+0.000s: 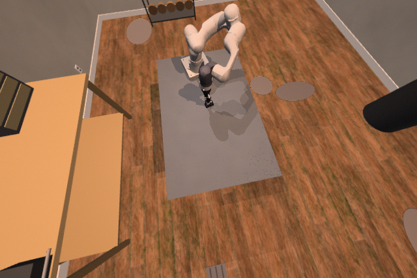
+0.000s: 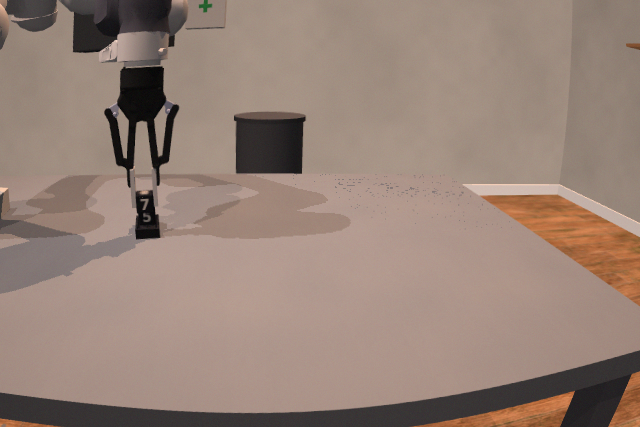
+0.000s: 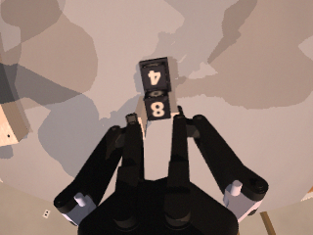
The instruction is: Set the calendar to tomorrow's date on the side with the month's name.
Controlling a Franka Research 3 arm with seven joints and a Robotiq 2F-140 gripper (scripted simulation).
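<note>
Right now my hand is 1 cm past the tray, 2 cm to the right of it and 8 cm above it.
</note>
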